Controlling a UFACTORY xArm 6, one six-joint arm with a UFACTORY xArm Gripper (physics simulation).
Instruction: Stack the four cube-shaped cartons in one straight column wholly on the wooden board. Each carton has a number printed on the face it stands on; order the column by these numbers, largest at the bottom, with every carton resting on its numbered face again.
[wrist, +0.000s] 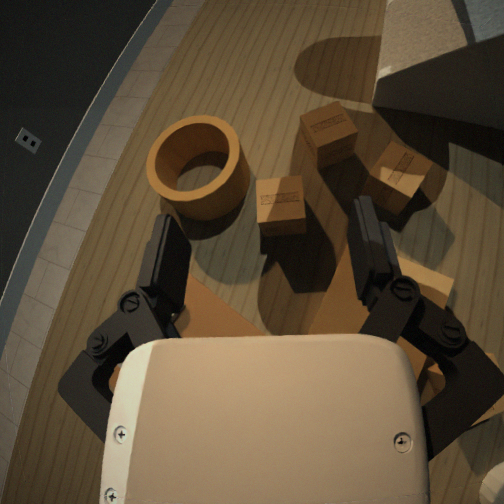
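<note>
Three brown cube cartons stand on the wood-grain table ahead of me: one in the middle (280, 205), one farther back (328, 131), and one tilted at the right (398, 175). They stand apart and unstacked. A further tan box-like shape (429, 284) shows behind my right finger; I cannot tell whether it is the fourth carton. A flat orange-brown surface (215, 312), probably the wooden board, lies under my fingers, mostly hidden by the wrist. My gripper (264, 220) is open and empty, hovering above the table with the middle carton just beyond its fingertips.
A hollow wooden ring (198, 167) stands left of the middle carton, near my left finger. A large grey block (440, 65) looms at the back right and casts a shadow. The table's curved edge (65, 165) runs along the left, with dark floor beyond.
</note>
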